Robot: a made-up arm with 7 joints.
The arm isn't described. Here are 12 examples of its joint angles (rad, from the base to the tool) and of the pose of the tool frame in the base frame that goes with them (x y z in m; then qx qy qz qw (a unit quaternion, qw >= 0)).
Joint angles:
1: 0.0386 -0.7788 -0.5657 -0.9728 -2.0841 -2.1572 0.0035
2: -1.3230 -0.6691 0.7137 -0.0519 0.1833 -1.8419 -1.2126
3: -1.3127 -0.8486 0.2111 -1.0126 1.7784 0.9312 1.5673
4: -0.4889 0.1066 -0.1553 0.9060 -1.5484 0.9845 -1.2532
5: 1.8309 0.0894 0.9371 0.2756 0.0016 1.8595 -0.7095
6: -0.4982 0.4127 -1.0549 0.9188 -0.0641 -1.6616 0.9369
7: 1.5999 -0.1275 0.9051 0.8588 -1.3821 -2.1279 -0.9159
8: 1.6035 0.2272 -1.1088 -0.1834 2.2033 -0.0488 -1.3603
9: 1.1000 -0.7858 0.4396 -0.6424 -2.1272 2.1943 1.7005
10: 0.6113 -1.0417 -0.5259 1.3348 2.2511 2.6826 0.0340
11: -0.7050 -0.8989 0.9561 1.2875 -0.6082 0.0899 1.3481
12: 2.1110 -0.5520 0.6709 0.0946 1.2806 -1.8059 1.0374
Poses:
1: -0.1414 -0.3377 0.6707 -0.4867 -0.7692 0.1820 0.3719
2: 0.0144 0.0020 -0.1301 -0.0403 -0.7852 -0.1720 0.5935
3: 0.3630 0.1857 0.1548 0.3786 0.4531 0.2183 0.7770
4: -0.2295 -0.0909 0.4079 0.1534 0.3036 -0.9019 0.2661
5: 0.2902 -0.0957 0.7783 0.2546 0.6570 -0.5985 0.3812
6: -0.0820 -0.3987 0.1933 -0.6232 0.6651 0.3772 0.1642
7: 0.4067 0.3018 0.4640 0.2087 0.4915 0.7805 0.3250
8: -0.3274 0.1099 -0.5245 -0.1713 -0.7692 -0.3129 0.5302
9: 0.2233 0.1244 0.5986 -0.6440 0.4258 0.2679 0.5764
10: -0.0526 -0.4544 0.2764 0.6977 -0.4689 0.4554 0.2932
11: 0.2002 0.2159 0.1361 -0.6048 0.3597 -0.1312 0.6983
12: -0.0341 0.0176 0.7076 0.3556 -0.1441 -0.9156 0.1200
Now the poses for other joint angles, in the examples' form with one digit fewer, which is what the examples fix.
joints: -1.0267 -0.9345 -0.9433 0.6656 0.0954 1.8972 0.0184
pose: -0.104 0.204 1.157 -0.396 0.084 -0.037 0.914
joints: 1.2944 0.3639 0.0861 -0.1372 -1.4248 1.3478 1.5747
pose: -0.151 0.039 0.427 0.228 0.098 -0.311 0.917
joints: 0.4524 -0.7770 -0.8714 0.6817 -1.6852 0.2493 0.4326
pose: 0.005 -0.708 0.363 0.160 0.710 0.072 0.683
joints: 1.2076 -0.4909 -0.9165 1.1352 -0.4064 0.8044 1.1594
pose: -0.203 -0.444 -0.224 0.512 -0.512 0.257 0.640
